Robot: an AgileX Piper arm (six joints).
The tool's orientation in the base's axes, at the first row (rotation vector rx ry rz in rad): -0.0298 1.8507 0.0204
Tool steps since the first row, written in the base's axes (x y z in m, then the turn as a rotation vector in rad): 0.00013 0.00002 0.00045 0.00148 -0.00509 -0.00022; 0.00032 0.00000 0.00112 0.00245 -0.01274 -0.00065; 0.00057 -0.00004 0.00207 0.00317 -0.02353 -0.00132; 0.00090 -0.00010 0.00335 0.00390 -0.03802 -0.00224; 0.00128 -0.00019 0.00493 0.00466 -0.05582 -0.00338; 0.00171 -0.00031 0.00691 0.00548 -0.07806 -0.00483; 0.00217 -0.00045 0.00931 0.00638 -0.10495 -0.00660; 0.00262 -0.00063 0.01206 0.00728 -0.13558 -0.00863; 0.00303 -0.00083 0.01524 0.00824 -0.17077 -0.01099; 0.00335 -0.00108 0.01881 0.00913 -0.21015 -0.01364; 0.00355 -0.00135 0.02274 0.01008 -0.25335 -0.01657; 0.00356 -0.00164 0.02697 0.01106 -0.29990 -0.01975
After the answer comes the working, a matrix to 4 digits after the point.
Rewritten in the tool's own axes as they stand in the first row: -0.00047 0.00002 0.00000 -0.00015 -0.00513 0.00133; -0.00116 -0.00001 0.00000 0.00007 -0.01281 0.00216; -0.00215 -0.00006 -0.00003 0.00063 -0.02362 0.00271; -0.00347 -0.00013 -0.00006 0.00145 -0.03812 0.00324; -0.00509 -0.00024 -0.00014 0.00252 -0.05593 0.00376; -0.00711 -0.00037 -0.00028 0.00391 -0.07819 0.00429; -0.00954 -0.00053 -0.00050 0.00563 -0.10509 0.00485; -0.01231 -0.00073 -0.00084 0.00763 -0.13573 0.00537; -0.01547 -0.00095 -0.00133 0.00999 -0.17093 0.00591; -0.01899 -0.00121 -0.00201 0.01268 -0.21031 0.00633; -0.02282 -0.00149 -0.00292 0.01566 -0.25352 0.00678; -0.02689 -0.00179 -0.00408 0.01891 -0.30007 0.00723
The tool's axes in the first row as the columns of a matrix, in the base's axes (rounded; the answer above uses it unrounded):
-0.2763 -0.0311 0.9606
-0.0100 0.9995 0.0295
-0.9610 -0.0014 -0.2764

